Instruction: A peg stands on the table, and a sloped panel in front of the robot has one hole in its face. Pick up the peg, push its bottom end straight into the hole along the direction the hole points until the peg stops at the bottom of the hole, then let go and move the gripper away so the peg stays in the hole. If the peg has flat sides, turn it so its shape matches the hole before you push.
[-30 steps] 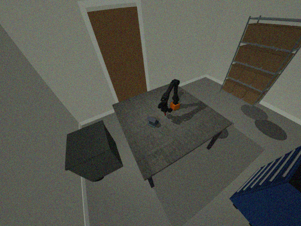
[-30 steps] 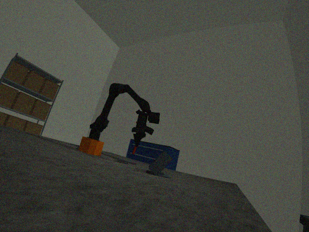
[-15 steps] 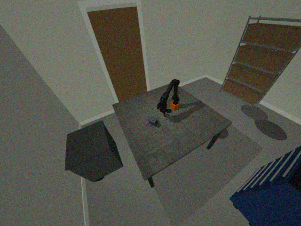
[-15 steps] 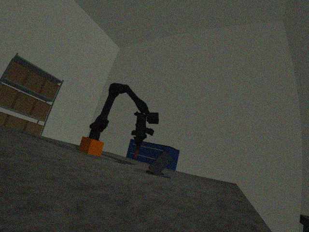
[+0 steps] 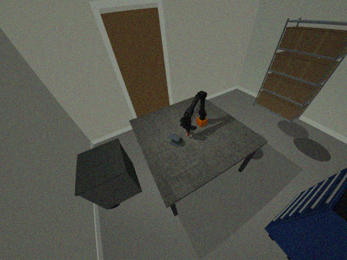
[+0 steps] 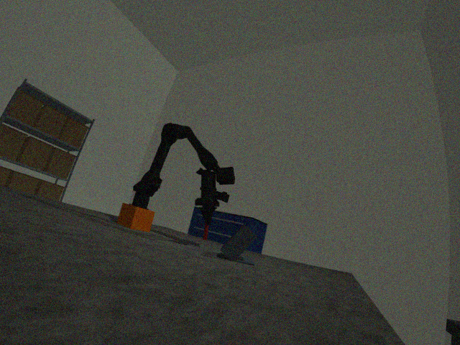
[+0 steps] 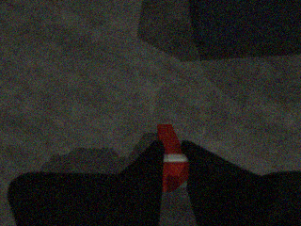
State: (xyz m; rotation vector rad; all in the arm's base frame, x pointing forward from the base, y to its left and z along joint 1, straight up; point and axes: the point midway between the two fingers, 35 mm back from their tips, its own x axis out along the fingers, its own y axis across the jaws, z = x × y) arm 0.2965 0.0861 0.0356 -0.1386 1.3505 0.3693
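Right now my gripper tip is 150 mm short of the sloped panel, 30 mm to the left of it and 30 mm above it. From my gripper tip the other things lie so: red peg: 10 mm behind.
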